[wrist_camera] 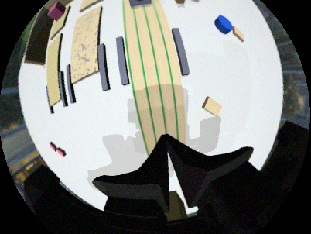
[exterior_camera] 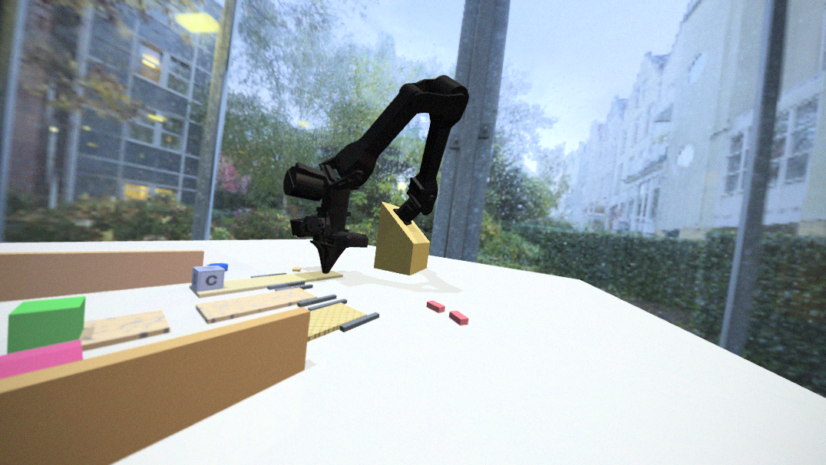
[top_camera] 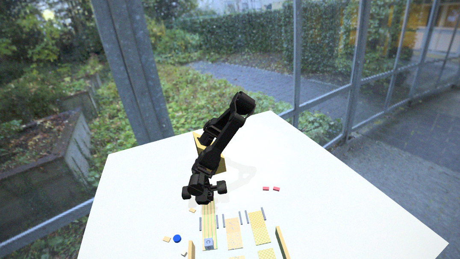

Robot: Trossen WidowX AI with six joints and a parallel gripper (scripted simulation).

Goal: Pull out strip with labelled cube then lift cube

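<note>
My gripper tip is now 190 mm short of the grey cube marked c, 70 mm to the left of it and 10 mm below it. Also, from my gripper tip: blue disc (170 mm to the right, 110 mm ahead).
</note>
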